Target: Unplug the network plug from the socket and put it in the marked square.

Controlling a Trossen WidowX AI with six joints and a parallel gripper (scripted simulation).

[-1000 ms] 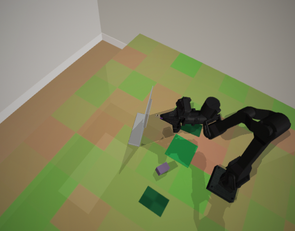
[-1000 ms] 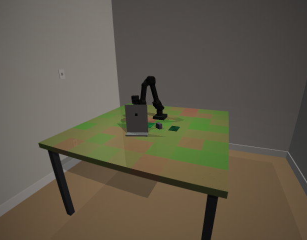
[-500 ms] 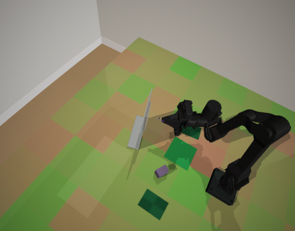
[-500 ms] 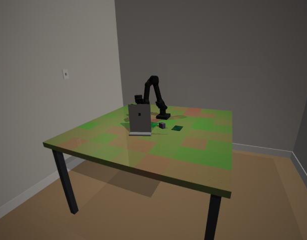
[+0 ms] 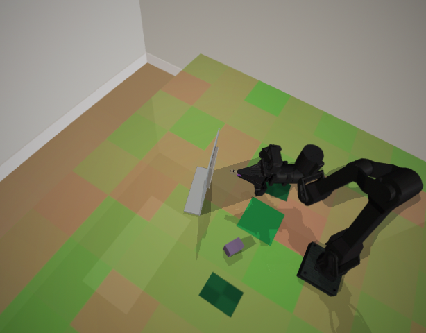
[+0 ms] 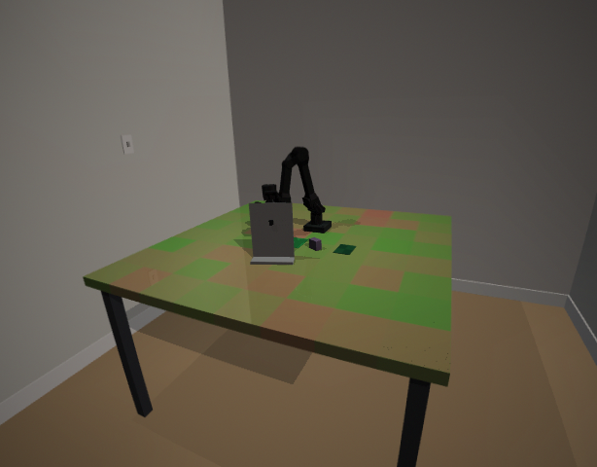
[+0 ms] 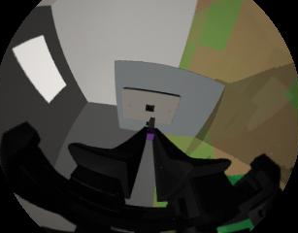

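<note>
My gripper tip is now 13 cm past the green marked square and 16 cm above it. The rest, counted from my gripper tip: grey upright panel: 7 cm ahead, 4 cm to the left, 5 cm below; then network plug: right at my gripper tip.
</note>
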